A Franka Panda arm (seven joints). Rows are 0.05 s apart.
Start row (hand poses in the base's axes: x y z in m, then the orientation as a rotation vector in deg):
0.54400 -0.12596 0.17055 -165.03 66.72 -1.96
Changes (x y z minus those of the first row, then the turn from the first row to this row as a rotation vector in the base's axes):
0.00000 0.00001 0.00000 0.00 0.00 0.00
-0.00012 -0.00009 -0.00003 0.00 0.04 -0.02
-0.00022 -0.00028 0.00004 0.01 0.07 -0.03
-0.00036 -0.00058 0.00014 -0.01 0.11 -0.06
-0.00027 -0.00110 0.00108 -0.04 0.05 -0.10
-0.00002 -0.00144 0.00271 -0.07 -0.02 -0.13
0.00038 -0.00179 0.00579 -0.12 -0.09 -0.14
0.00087 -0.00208 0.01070 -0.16 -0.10 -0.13
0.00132 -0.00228 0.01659 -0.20 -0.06 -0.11
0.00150 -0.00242 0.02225 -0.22 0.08 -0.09
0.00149 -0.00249 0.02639 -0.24 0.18 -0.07
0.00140 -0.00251 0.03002 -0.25 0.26 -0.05
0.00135 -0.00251 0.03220 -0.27 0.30 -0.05
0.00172 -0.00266 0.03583 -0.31 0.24 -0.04
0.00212 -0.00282 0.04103 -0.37 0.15 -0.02
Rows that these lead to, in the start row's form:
0.54400 -0.12595 0.17055 -165.03 66.72 -1.96
0.54388 -0.12605 0.17052 -165.03 66.76 -1.90
0.54378 -0.12624 0.17059 -165.03 66.77 -1.85
0.54364 -0.12654 0.17069 -165.04 66.83 -1.81
0.54373 -0.12706 0.17163 -165.02 66.89 -1.91
0.54398 -0.12740 0.17326 -165.01 66.93 -2.03
0.54438 -0.12775 0.17634 -165.02 66.95 -2.16
0.54487 -0.12804 0.18125 -165.06 66.94 -2.20
0.54532 -0.12824 0.18714 -165.12 66.93 -2.17
0.54550 -0.12838 0.19280 -165.20 66.93 -1.98
0.54549 -0.12845 0.19694 -165.26 66.93 -1.85
0.54540 -0.12847 0.20057 -165.31 66.92 -1.74
0.54535 -0.12847 0.20275 -165.34 66.93 -1.69
0.54572 -0.12862 0.20638 -165.36 66.92 -1.80
0.54612 -0.12878 0.21158 -165.39 66.89 -1.96

